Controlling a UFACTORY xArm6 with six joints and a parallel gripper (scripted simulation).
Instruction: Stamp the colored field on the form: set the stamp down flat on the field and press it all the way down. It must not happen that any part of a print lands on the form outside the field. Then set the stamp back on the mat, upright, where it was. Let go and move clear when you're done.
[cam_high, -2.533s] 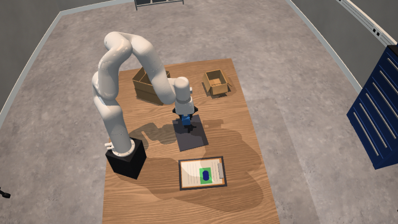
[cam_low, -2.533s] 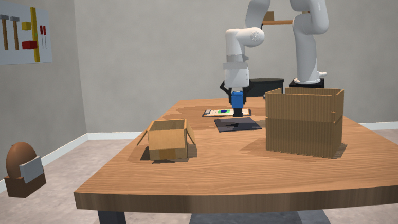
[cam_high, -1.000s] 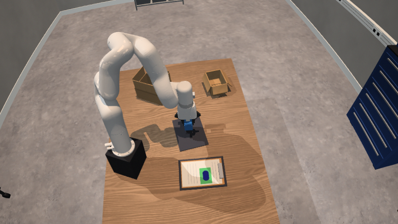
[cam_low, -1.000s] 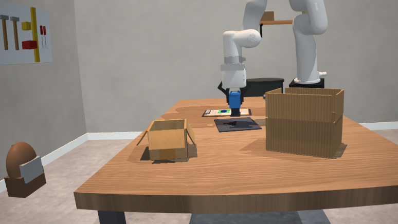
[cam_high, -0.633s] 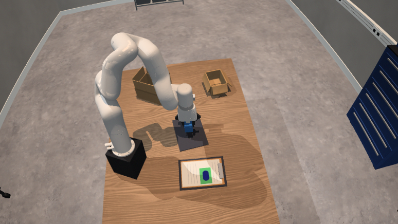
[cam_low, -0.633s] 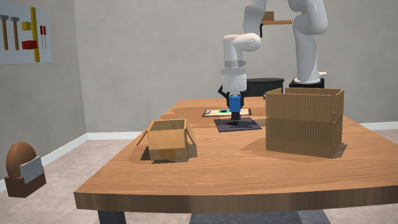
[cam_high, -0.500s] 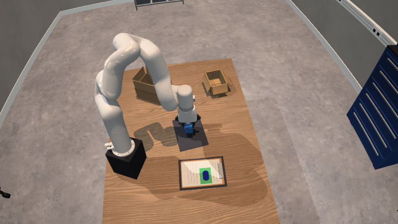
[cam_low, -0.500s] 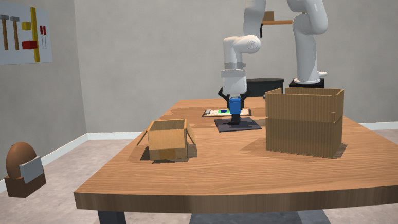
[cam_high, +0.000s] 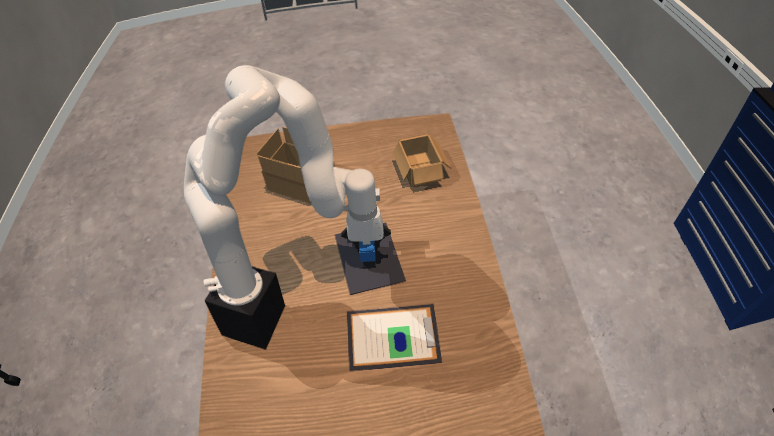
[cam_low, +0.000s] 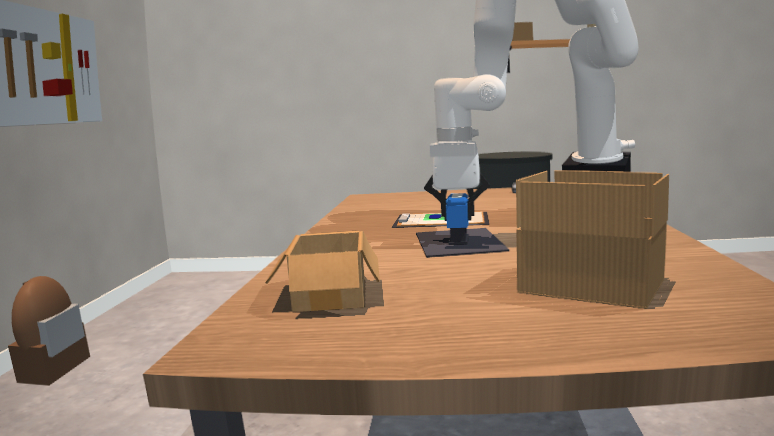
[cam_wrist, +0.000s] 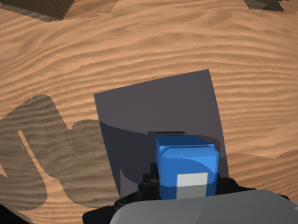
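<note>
The blue stamp is 2 cm below my hand. The rest, counted from my hand: clipboard 28 cm to the right, 6 cm below, 1 cm ahead; then dark mat 7 cm below.
</note>
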